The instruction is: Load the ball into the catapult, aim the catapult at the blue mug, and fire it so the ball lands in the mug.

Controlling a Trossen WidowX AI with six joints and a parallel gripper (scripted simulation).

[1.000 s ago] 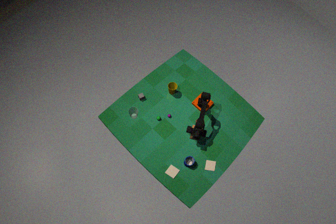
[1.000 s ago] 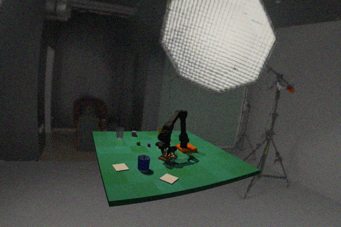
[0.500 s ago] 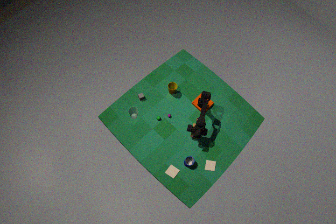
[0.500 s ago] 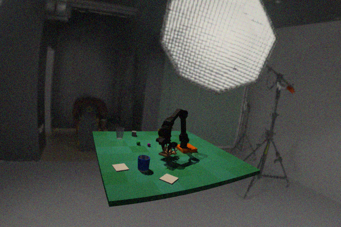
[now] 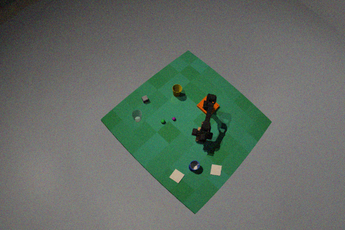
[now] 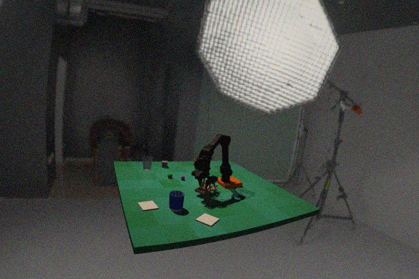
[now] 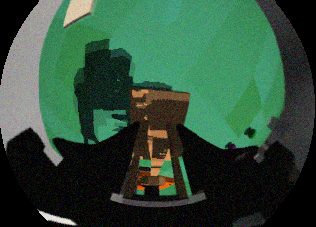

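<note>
Now: the purple ball 31 cm to the right of my gripper tip and 5 cm below it. From my gripper tip the other things lie so: yellow cup 23 cm behind, 47 cm to the right, 3 cm below; blue mug 26 cm ahead, 12 cm to the left, 3 cm below; green ball 9 cm ahead, 37 cm to the right, 4 cm below.
</note>
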